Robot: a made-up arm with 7 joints.
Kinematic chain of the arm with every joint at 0, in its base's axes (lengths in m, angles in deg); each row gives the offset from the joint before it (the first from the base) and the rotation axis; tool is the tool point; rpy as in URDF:
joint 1: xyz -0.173 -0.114 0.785 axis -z
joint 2: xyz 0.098 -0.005 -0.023 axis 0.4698 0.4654 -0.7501
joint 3: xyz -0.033 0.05 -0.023 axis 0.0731 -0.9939 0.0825
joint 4: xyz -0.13 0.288 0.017 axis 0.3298 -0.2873 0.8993
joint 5: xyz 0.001 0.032 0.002 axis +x
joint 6: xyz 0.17 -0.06 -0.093 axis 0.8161 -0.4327 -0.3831
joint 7: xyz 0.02 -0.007 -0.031 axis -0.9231 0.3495 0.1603
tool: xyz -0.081 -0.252 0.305 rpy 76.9 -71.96 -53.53
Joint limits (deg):
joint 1: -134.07..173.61
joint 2: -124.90..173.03
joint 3: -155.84..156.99
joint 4: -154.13..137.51
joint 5: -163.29..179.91
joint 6: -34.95..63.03
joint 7: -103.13..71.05
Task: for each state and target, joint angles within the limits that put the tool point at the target. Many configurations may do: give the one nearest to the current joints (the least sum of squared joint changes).
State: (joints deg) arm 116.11 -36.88 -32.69 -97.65 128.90 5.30 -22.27
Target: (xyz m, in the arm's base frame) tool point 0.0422 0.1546 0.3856
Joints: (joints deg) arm 119.16 -28.18 -35.26 -100.12 108.01 9.70 -26.85
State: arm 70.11 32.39 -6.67 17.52 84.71 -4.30 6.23
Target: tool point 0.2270 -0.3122 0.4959
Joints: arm 88.65 29.93 7.59 24.97 94.68 -1.60 -7.49
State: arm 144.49 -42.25 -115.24 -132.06 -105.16 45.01 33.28
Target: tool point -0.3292 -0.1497 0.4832
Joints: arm 154.59 -63.36 -119.50 -130.82 -104.02 46.23 25.75
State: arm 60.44 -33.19 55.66 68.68 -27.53 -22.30 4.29
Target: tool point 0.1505 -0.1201 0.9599
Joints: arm 74.21 -10.76 38.36 85.19 0.45 -7.93 -21.46
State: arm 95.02 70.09 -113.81 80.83 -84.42 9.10 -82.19
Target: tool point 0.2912 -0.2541 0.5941
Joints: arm 87.68 67.84 -114.73 93.87 -75.96 19.76 -94.18
